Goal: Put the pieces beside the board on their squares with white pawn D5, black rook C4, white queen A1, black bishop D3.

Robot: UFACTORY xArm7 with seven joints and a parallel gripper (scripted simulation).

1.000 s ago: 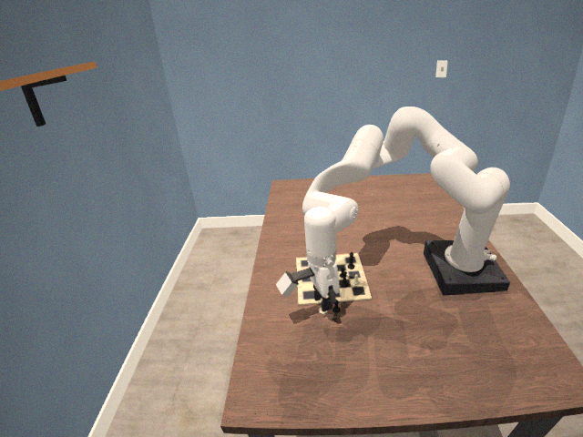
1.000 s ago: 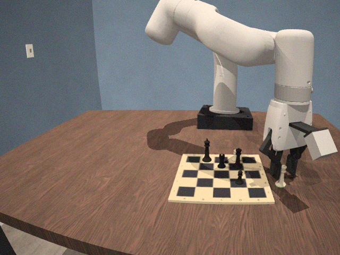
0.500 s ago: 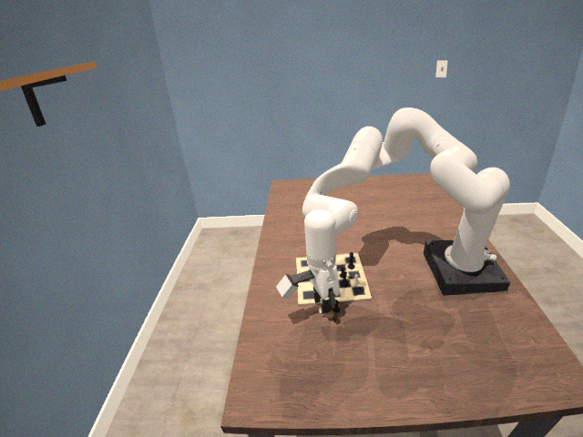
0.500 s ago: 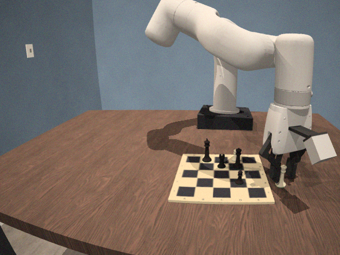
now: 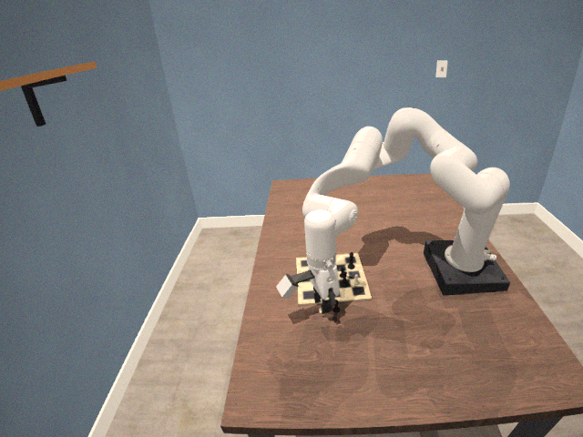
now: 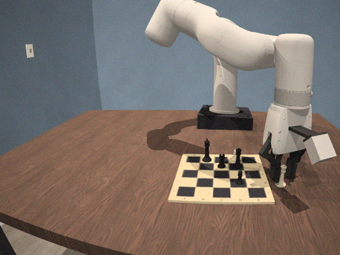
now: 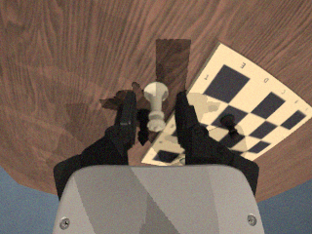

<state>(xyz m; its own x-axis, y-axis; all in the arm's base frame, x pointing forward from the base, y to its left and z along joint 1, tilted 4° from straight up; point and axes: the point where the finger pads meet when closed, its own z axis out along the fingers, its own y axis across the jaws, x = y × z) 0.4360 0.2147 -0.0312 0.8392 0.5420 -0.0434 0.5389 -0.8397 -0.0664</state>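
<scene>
Right now my hand is 10 mm above the white queen. Also, from my hand: black pawn 100 mm to the right, 20 mm below, 20 mm ahead; white pawn 120 mm to the right, 90 mm behind, 20 mm below; chessboard 140 mm to the right, 40 mm below, 10 mm behind.
</scene>
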